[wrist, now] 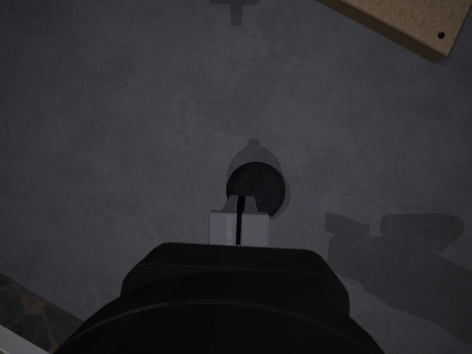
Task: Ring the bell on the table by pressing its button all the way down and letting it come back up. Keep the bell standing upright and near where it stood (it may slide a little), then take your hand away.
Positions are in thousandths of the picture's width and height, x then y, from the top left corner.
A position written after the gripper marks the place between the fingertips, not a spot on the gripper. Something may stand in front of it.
In view: the gripper (512, 600) and a bell (518, 507).
